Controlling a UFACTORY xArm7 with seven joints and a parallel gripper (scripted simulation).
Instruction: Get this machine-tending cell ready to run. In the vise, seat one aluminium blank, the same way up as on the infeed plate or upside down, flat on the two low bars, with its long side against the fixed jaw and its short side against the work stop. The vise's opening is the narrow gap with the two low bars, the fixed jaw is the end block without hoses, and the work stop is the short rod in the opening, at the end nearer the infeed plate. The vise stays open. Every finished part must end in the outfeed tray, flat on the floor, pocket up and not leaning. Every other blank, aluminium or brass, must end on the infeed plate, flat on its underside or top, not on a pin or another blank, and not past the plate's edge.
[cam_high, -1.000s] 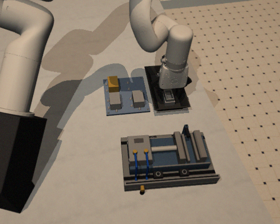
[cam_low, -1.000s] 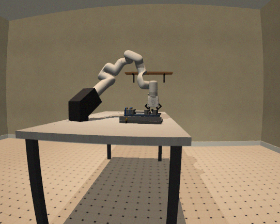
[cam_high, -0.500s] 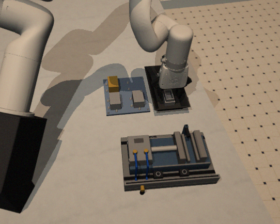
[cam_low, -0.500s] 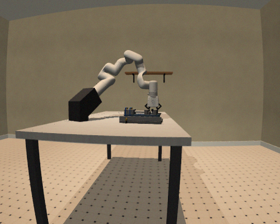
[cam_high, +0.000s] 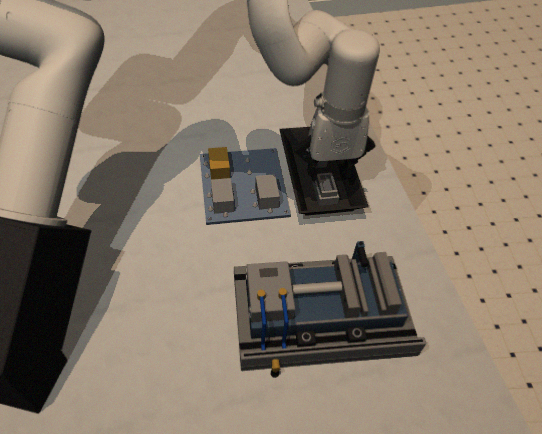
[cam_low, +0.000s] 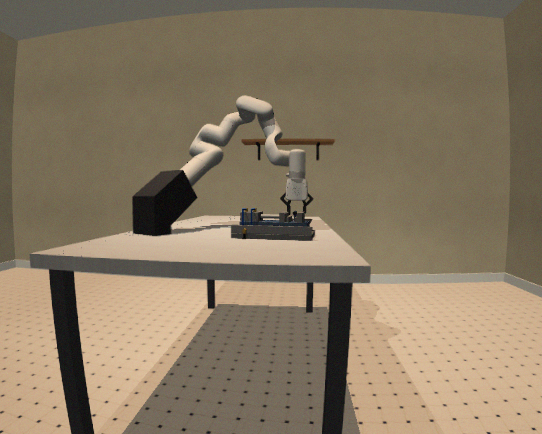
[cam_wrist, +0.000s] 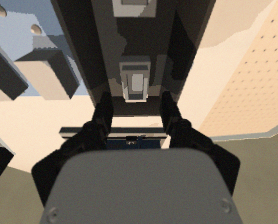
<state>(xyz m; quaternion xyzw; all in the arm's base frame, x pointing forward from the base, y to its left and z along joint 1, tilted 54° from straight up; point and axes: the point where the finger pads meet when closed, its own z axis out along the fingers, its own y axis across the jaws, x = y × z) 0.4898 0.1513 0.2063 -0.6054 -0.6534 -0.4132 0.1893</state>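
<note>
Now: the brass blank 23 cm behind my hand, 5 cm to the left of it and 6 cm below it. The rest, counted from my hand: hosed end block (10 cm behind, 28 cm to the right, 1 cm below).
</note>
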